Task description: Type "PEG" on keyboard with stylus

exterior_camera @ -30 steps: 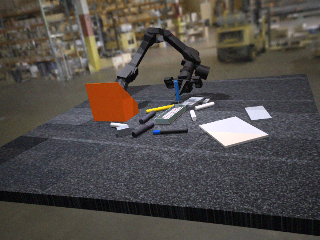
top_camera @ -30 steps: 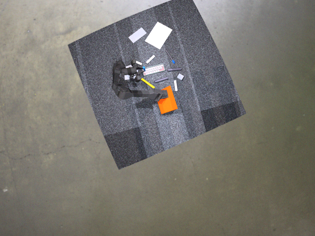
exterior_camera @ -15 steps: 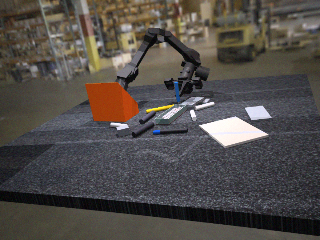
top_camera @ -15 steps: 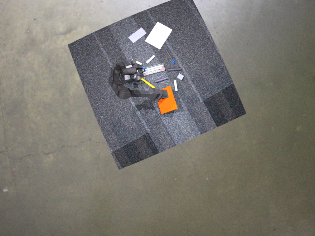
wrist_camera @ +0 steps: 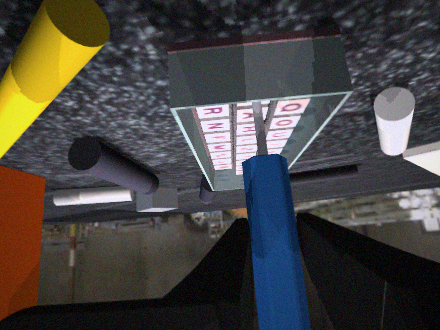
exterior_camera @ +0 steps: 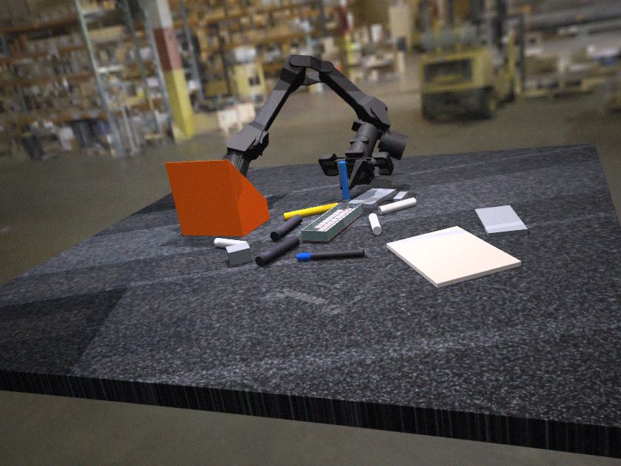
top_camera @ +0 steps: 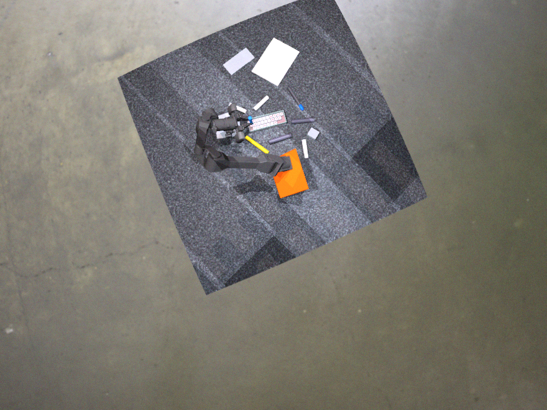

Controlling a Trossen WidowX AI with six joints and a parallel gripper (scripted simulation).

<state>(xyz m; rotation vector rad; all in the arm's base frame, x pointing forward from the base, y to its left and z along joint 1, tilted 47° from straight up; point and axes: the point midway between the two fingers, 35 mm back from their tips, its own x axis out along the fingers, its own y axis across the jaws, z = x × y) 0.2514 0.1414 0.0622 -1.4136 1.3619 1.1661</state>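
Right now the stylus is 1 cm below my gripper tip. The rest, counted from my gripper tip: yellow cylinder 11 cm behind, 6 cm below; grey pad 1 cm ahead, 13 cm to the left, 7 cm below; blue-capped pen 6 cm ahead, 26 cm to the right, 6 cm below.
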